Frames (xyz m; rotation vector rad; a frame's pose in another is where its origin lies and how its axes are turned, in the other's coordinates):
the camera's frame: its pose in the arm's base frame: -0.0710 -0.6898 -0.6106 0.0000 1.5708 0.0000
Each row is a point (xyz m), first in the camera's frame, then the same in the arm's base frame.
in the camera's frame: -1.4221 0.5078 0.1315
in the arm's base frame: 0.0605 -0.1820 0.8115
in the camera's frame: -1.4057 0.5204 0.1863
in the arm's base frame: 0.1153 -0.1694 0.7951
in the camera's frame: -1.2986 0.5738 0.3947
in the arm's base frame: 0.3237 -0.1160 0.6880
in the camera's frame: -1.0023 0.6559 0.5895
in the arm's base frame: 0.5185 -0.0339 0.3917
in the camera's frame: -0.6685 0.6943 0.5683
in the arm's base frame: 0.4973 0.0045 0.0579
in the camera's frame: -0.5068 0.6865 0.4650
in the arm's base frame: 0.3940 -0.0033 -0.1038
